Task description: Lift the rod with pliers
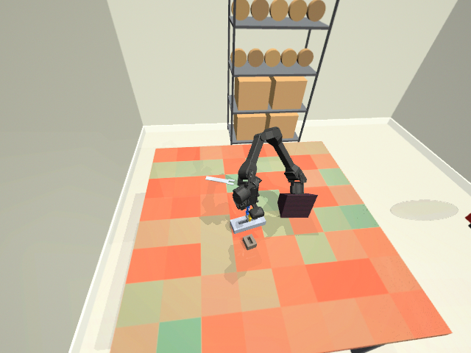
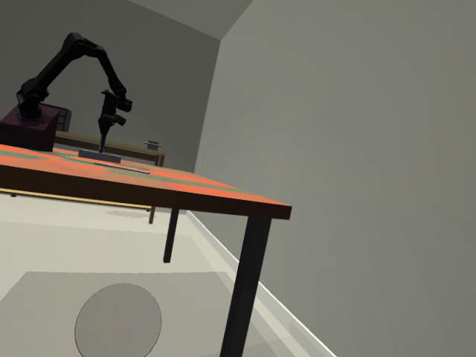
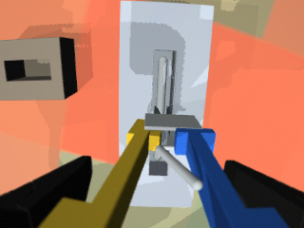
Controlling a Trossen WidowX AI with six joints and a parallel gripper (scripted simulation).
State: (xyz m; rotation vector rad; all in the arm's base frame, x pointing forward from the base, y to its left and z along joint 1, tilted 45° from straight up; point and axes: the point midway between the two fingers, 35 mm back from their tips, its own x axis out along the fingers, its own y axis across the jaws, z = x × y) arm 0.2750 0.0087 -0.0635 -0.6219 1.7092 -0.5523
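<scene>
Right now my gripper tip is 90 mm above the grey channel block and 10 mm to the left of it. The rest, counted from my gripper tip: yellow handle (20 mm to the left); then grey rod (100 mm below, 10 mm to the right); then tan holster (110 mm to the left, 100 mm below, 20 mm ahead).
</scene>
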